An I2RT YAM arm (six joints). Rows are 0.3 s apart.
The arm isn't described. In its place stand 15 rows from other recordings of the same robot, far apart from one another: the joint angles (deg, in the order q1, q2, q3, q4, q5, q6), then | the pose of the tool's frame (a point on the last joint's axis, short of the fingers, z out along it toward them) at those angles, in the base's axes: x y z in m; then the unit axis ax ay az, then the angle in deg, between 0 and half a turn.
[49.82 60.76 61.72 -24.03 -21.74 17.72] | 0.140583 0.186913 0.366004 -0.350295 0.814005 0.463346 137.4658
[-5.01 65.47 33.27 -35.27 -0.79 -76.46] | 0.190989 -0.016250 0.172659 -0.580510 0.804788 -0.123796 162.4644
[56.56 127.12 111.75 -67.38 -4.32 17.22] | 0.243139 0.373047 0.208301 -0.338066 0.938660 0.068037 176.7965
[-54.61 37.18 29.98 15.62 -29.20 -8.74] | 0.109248 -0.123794 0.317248 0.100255 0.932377 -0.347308 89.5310
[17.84 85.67 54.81 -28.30 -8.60 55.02] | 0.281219 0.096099 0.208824 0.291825 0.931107 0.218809 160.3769
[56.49 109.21 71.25 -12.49 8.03 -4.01] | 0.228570 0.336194 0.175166 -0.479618 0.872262 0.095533 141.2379
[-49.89 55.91 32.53 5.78 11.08 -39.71] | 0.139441 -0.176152 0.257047 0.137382 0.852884 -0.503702 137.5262
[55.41 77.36 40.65 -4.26 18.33 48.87] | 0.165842 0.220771 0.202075 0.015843 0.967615 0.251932 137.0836
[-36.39 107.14 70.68 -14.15 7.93 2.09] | 0.318956 -0.241170 0.183999 0.347752 0.922184 -0.169252 144.8372
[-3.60 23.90 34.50 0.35 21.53 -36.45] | 0.112538 -0.020171 0.344849 -0.052065 0.864026 -0.500749 95.6720
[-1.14 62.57 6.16 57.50 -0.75 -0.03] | 0.193458 -0.003383 0.179012 0.003016 0.999988 -0.003861 88.9109
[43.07 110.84 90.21 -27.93 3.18 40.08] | 0.320476 0.296879 0.247941 -0.015195 0.974386 0.224370 147.2653
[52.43 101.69 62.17 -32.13 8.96 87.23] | 0.208674 0.262170 0.158791 0.308705 0.943089 0.123630 165.3850
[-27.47 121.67 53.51 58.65 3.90 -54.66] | 0.365723 -0.192869 0.114999 -0.178915 0.845770 -0.502656 123.9625
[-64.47 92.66 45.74 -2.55 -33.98 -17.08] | 0.151856 -0.271777 0.160568 0.296672 0.954930 -0.009691 129.0815
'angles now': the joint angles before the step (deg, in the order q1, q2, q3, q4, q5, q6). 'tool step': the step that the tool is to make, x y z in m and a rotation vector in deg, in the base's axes. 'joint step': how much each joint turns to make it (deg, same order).
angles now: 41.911 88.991 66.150 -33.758 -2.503 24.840
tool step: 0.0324 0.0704 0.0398 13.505 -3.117 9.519
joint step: 3.585 11.511 18.273 4.866 -9.638 0.197
